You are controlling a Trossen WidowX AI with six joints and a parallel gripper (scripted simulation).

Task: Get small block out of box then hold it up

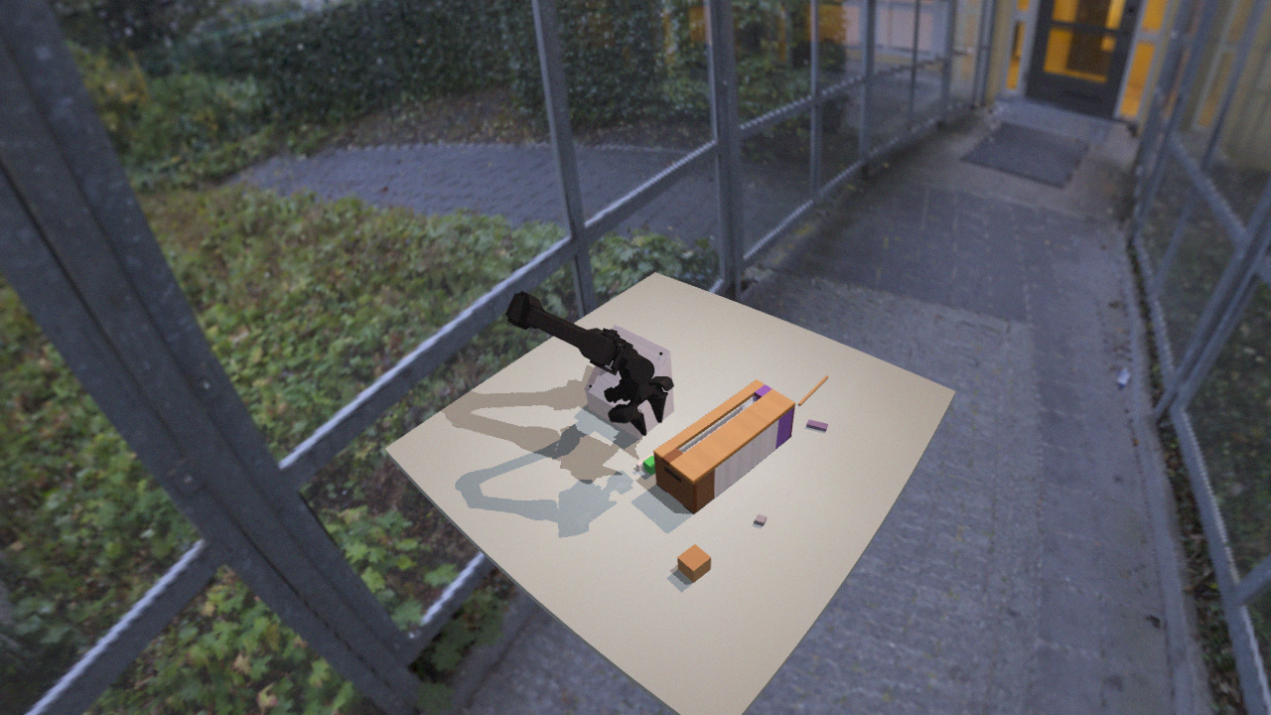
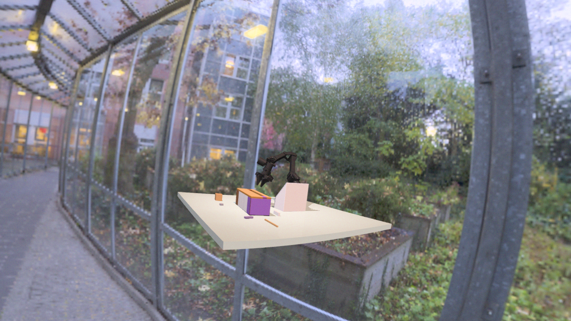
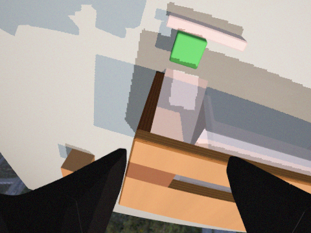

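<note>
Right now my gripper tip is 15 cm above the green block and 2 cm past it. Round my gripper tip: box (15 cm to the left, 10 cm below, 8 cm ahead); then purple flat piece (41 cm to the left, 26 cm ahead, 16 cm below); then orange cube (28 cm ahead, 18 cm to the right, 14 cm below).
</note>
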